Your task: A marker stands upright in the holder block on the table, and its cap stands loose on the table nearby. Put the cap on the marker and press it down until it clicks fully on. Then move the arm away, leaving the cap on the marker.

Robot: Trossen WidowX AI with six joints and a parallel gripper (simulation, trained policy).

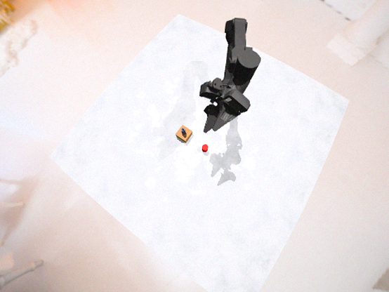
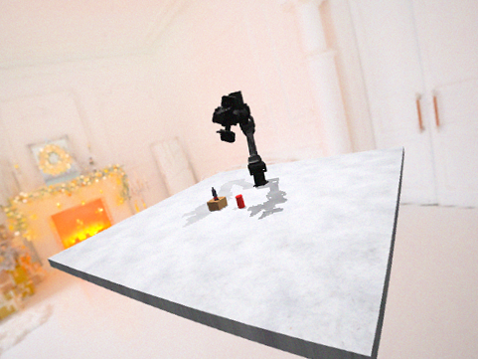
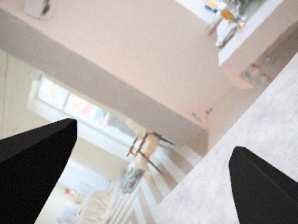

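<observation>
My gripper tip is now 2 cm past the red cap, 1 cm to the left of it and 33 cm above it. From my gripper tip the other things lie so: holder block 3 cm behind, 15 cm to the right, 34 cm below.
</observation>
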